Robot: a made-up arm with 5 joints.
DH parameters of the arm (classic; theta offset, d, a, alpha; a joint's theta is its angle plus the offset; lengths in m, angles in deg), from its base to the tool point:
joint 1: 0 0.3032 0 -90
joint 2: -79.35 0 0.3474 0
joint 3: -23.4 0 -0.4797 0
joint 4: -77.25 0 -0.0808 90
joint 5: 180 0.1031 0 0
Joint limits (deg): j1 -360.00..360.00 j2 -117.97..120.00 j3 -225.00..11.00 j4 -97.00..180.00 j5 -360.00..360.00
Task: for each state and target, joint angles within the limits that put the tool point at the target. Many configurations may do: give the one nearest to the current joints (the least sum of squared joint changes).
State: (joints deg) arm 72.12 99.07 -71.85 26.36 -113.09
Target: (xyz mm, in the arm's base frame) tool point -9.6 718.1 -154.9
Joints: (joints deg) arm 90.77 75.05 -98.87 20.89 -113.09
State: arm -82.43 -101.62 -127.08 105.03 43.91
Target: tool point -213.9 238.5 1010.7
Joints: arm -48.11 -69.46 -114.19 100.75 43.91
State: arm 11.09 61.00 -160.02 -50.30 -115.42
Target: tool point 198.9 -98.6 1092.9
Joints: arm -26.37 28.90 -181.83 -53.17 -115.42
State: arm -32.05 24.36 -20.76 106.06 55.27
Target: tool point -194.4 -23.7 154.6
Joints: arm 6.95 66.99 3.95 70.34 55.27
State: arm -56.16 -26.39 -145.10 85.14 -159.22
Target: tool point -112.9 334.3 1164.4
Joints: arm -71.34 -37.30 -158.09 66.35 -159.22
